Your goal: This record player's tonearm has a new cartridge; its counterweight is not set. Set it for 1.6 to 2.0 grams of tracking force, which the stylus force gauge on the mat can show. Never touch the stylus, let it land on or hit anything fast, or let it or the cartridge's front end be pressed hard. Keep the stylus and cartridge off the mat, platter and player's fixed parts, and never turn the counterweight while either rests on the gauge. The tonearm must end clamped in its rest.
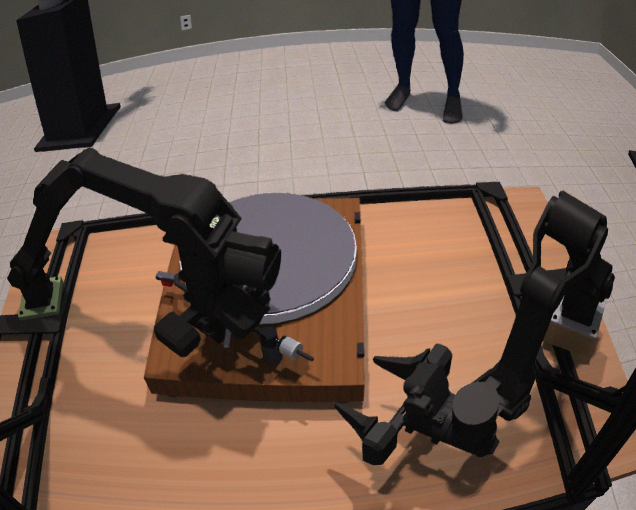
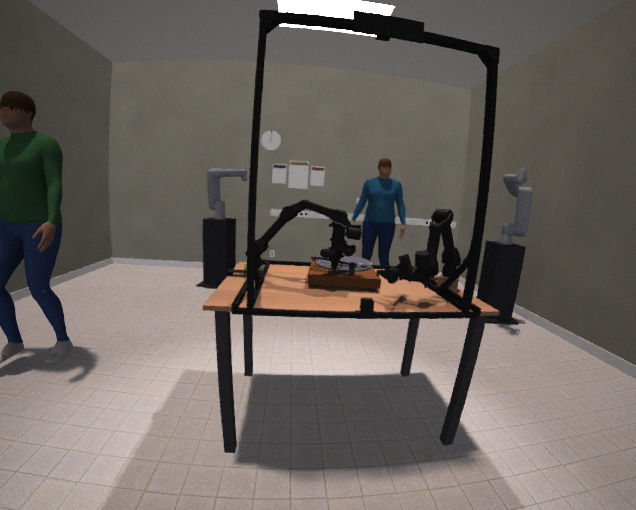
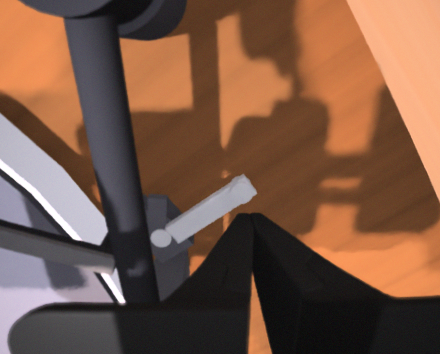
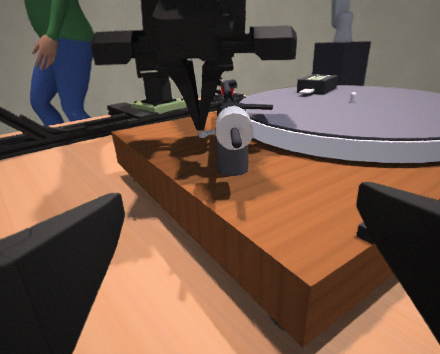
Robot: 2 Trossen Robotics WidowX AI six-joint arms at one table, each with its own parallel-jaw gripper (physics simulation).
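Where they show: left gripper, fingertip midpoint: (image 1: 218, 341) (image 2: 334, 269) (image 3: 248, 224) (image 4: 200, 129); right gripper, fingertip midpoint: (image 1: 354, 381) (image 2: 380, 269) (image 4: 240, 199); left arm's base, link origin: (image 1: 39, 296) (image 4: 158, 101); right arm's base, link origin: (image 1: 579, 308) (image 2: 449, 275).
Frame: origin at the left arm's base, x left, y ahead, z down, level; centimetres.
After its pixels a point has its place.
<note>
The dark tonearm tube (image 3: 107, 125) @(y 43.5, x -23.1, z -8.2 cm) runs beside the platter. Its white counterweight (image 1: 289, 346) @(y 48.1, x -28.6, z -9.0 cm) (image 4: 233, 128) @(y 49.1, x -29.1, z -8.1 cm) sits at the rear by the pivot post (image 4: 232, 160) @(y 46.5, x -26.3, z -4.3 cm). A red-marked cartridge (image 1: 166, 283) @(y 30.5, x -9.5, z -6.4 cm) is at the front end. A light grey lever (image 3: 212, 209) @(y 39.5, x -21.4, z -4.5 cm) (image 4: 205, 134) @(y 39.6, x -22.6, z -4.4 cm) sticks out beside the tube. My left gripper (image 3: 248, 224) @(y 38.1, x -21.8, z -4.5 cm) (image 4: 200, 129) @(y 38.1, x -21.8, z -4.5 cm) is shut and empty, its tips close to the lever's end; contact cannot be told. The gauge (image 4: 317, 83) @(y 41.4, x -0.7, z -7.0 cm) lies on the platter mat, its reading illegible. My right gripper (image 1: 355, 382) @(y 55.4, x -36.1, z -8.1 cm) (image 4: 240, 199) @(y 55.4, x -36.1, z -8.1 cm) is open, off the player's front right corner. The tonearm's rest clamp is hidden.
The platter (image 1: 313, 249) @(y 55.5, x -6.6, z -5.4 cm) (image 4: 380, 117) @(y 53.0, x -9.8, z -5.4 cm) fills much of the wooden player base (image 1: 329, 366) @(y 53.3, x -28.8, z -2.9 cm) (image 4: 300, 240) @(y 55.3, x -30.5, z -2.8 cm). My left arm reaches over the base's left part and hides some of the platter and tonearm. Black frame rails (image 1: 499, 249) @(y 91.0, x -7.5, z 1.7 cm) run along the table sides. People stand beyond the table.
</note>
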